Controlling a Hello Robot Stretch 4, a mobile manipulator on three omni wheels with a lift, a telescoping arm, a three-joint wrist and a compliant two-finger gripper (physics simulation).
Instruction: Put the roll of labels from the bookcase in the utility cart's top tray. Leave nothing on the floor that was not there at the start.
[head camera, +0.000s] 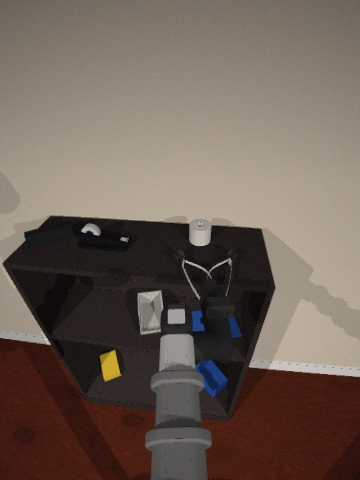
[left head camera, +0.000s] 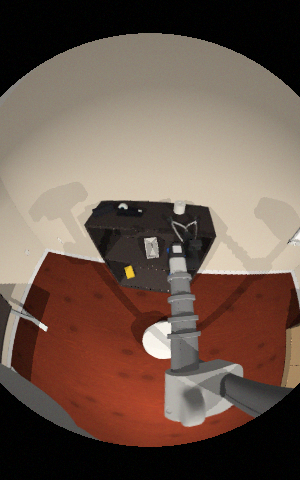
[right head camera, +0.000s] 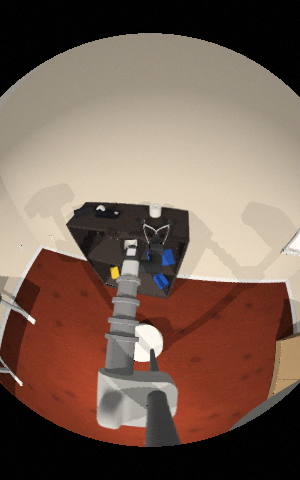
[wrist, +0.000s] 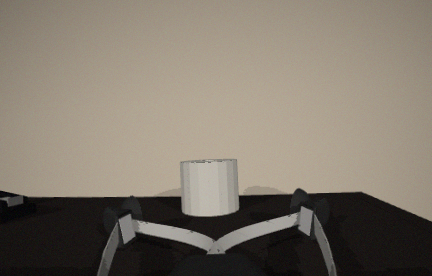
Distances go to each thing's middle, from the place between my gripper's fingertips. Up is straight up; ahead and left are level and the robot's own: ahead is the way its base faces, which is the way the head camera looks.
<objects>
The roll of labels (wrist: 209, 187) lies 8 cm ahead of my hand, 1 cm to the left of it and 1 cm above it. Also, from my hand: black box (head camera: 42, 237) (50 cm to the left, 9 cm ahead, 1 cm above); black tape dispenser (head camera: 92, 237) (32 cm to the left, 7 cm ahead, 2 cm above); grey box (head camera: 150, 304) (37 cm below, 19 cm to the left, 5 cm ahead).
</objects>
